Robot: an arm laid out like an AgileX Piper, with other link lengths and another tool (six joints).
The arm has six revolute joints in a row. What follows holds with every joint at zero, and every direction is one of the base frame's.
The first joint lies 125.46 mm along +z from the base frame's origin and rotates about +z.
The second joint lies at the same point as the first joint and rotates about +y.
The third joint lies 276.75 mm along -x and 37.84 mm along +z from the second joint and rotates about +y.
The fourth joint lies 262.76 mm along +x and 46.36 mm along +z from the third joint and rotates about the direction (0.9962, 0, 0.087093).
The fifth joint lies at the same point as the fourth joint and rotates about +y.
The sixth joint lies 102.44 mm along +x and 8.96 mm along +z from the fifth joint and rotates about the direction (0.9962, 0, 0.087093).
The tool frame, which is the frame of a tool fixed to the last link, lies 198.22 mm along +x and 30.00 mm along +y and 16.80 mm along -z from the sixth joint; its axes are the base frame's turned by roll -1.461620, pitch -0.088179 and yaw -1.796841 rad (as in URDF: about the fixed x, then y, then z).
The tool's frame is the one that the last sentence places.
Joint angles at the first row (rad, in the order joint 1, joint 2, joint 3, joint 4, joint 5, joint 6):
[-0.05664 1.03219 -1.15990 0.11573 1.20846 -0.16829]
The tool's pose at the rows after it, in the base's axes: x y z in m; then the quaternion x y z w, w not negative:
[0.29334, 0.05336, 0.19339, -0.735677, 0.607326, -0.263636, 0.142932]
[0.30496, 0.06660, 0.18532, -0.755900, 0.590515, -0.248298, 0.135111]
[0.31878, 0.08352, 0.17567, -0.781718, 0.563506, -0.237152, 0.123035]
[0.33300, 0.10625, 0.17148, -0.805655, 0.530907, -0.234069, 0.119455]
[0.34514, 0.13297, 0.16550, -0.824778, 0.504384, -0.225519, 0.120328]
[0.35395, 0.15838, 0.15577, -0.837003, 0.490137, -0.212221, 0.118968]
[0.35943, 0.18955, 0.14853, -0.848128, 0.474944, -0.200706, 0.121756]
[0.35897, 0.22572, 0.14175, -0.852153, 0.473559, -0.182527, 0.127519]
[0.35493, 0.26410, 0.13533, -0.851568, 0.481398, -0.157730, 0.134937]
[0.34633, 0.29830, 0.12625, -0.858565, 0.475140, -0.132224, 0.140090]
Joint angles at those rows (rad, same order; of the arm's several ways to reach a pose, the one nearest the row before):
[-0.01480 1.12080 -1.22206 0.11612 1.21056 -0.16828]
[0.03585 1.20425 -1.26872 0.10892 1.21179 -0.16828]
[0.10703 1.30308 -1.33165 0.08596 1.21428 -0.16830]
[0.18633 1.39130 -1.40525 0.06439 1.21513 -0.16830]
[0.25510 1.47859 -1.47619 0.06004 1.21512 -0.16512]
[0.31080 1.56134 -1.53615 0.06092 1.21513 -0.14602]
[0.37704 1.63787 -1.60109 0.06193 1.21621 -0.11749]
[0.44527 1.70550 -1.65830 0.07236 1.21620 -0.05681]
[0.50714 1.77203 -1.71567 0.09628 1.21621 0.01654]
[0.55884 1.83525 -1.76333 0.13089 1.21621 0.04531]

